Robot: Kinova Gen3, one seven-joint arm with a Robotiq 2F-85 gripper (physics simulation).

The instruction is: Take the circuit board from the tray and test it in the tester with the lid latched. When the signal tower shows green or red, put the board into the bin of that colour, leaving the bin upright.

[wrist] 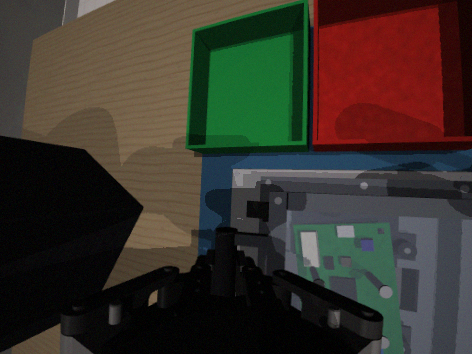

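Observation:
The green circuit board lies in the tester at the lower right, seen through what looks like a clear lid with a dark frame. A dark upright post with a thin arm pointing right stands at the tester's left side; whether the latch is engaged cannot be told. My gripper is narrowly open, its fingers on either side of the post with no firm contact visible. The green bin and the red bin stand upright and empty beyond the tester. The tray and signal tower do not show.
A large black angular shape fills the lower left, close to the camera. The wooden table stretches left of the green bin, with its edge at the far left. A blue surface lies under the tester and beside the bins.

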